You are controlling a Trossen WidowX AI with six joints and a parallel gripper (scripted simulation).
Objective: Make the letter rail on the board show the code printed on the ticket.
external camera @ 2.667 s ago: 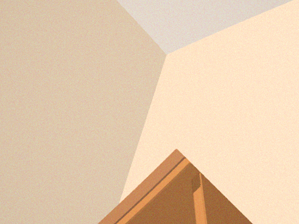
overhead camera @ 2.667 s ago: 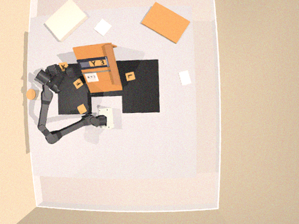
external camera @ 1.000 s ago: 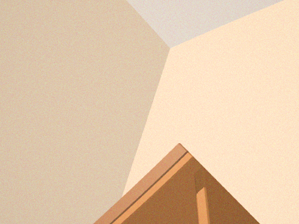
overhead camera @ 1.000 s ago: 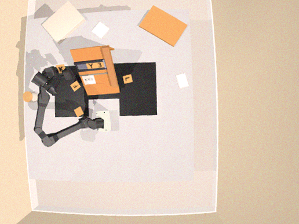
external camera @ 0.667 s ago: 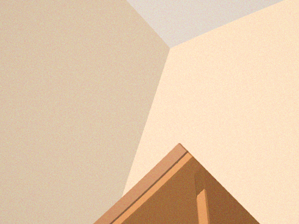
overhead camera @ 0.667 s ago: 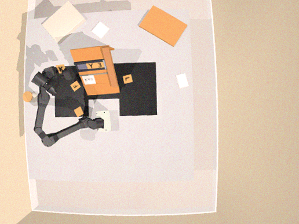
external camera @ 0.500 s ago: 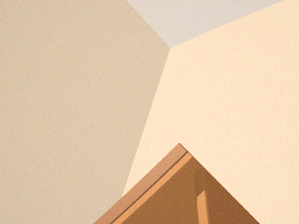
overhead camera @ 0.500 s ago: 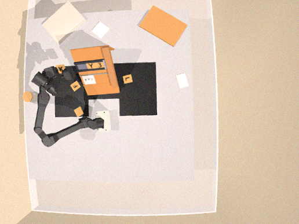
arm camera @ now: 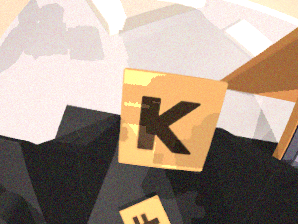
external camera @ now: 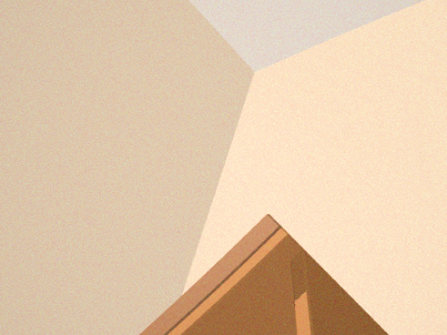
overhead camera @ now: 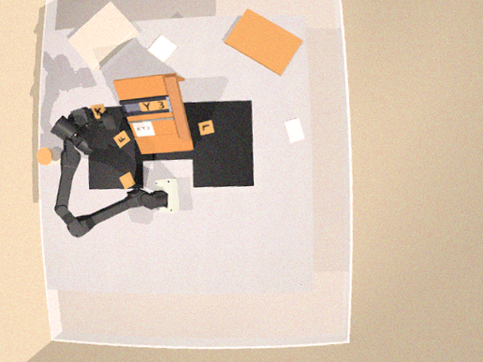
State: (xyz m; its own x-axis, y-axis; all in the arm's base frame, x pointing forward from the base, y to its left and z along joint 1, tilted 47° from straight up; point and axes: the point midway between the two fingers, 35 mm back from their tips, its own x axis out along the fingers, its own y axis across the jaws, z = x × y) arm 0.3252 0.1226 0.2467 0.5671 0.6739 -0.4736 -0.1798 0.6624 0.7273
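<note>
My gripper tip is now right at the k tile. From my gripper tip the other things lie so: f tile (80 mm behind, 20 mm to the right, 180 mm below); then black mat (120 mm behind, 240 mm to the right, 180 mm below); then white ticket (40 mm behind, 160 mm to the right, 80 mm below).
</note>
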